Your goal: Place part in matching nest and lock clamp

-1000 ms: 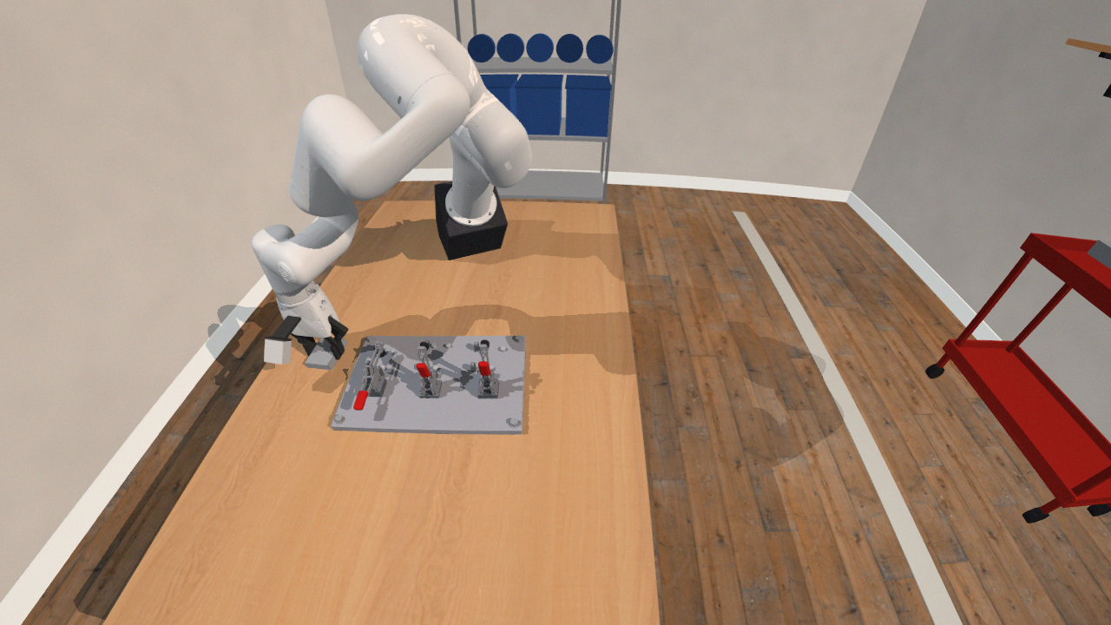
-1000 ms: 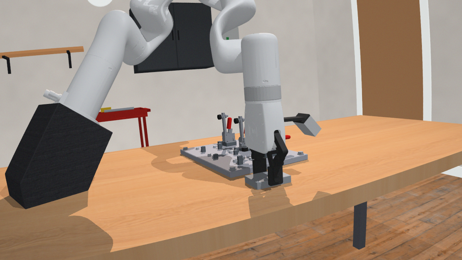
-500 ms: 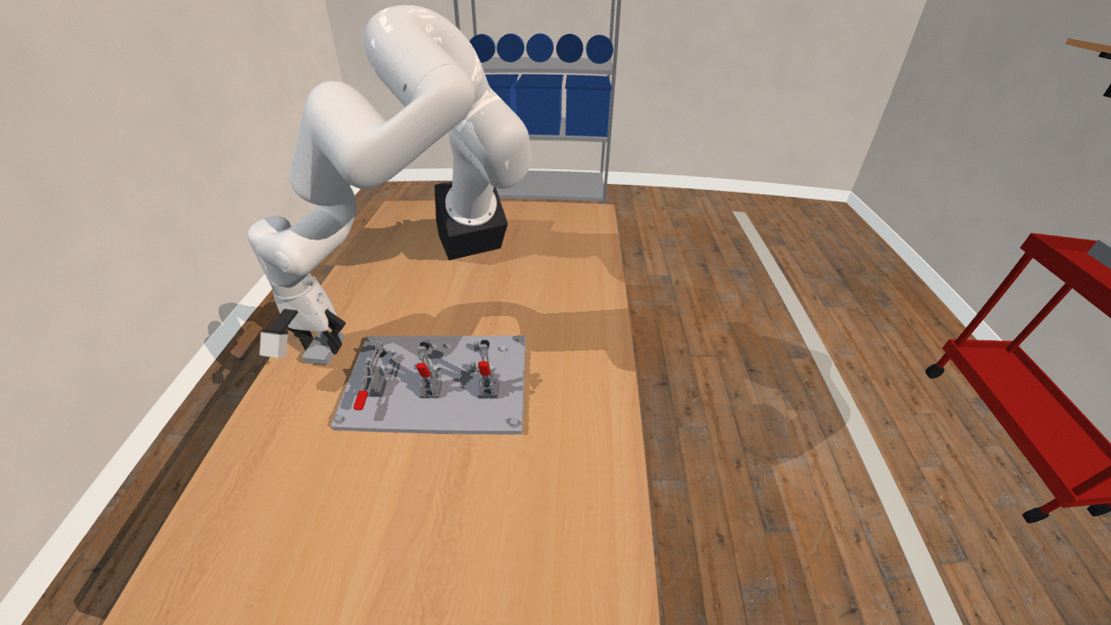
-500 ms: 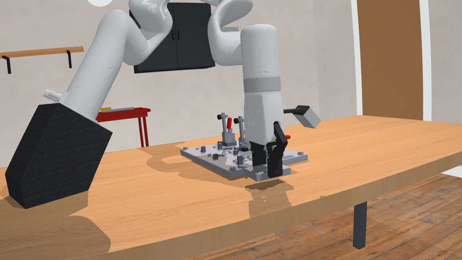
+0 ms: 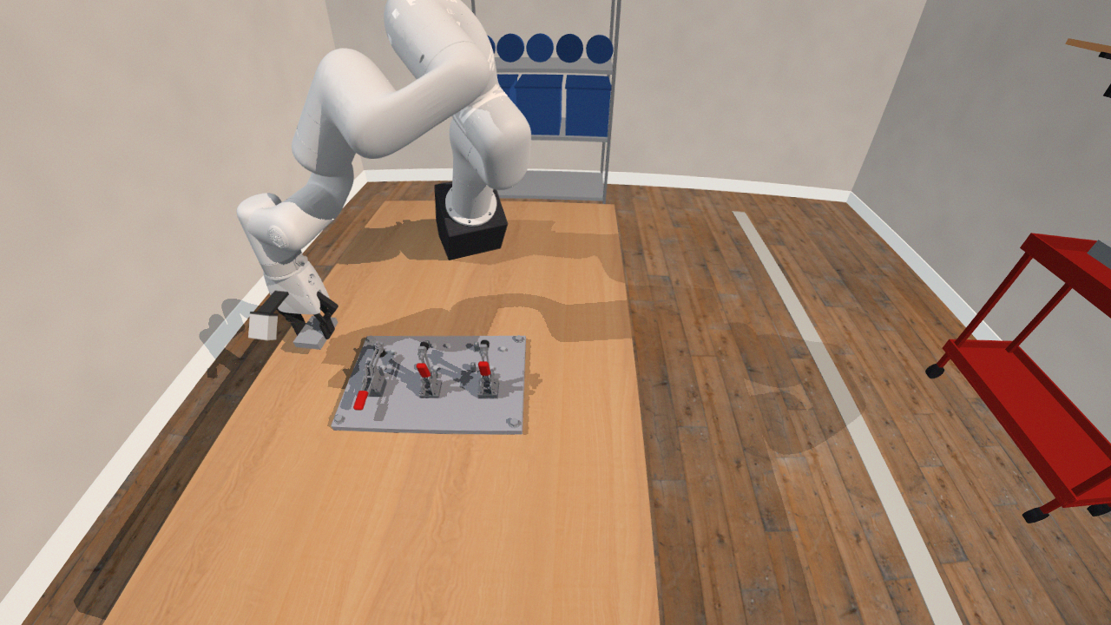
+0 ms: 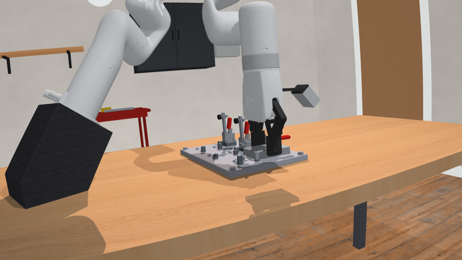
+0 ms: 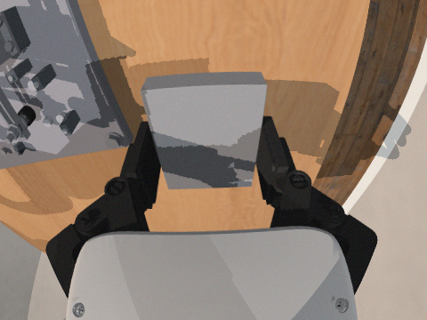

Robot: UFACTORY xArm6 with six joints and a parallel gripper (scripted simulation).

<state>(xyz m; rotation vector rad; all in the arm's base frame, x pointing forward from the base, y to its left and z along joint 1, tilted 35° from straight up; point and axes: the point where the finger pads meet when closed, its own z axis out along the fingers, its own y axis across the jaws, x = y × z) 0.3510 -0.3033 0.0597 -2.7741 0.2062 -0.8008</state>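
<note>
Right now my hand is 26 cm to the right of the grey fixture plate, 8 cm above it and 6 cm short of it. The rest, counted from my hand: part 1 cm below.
</note>
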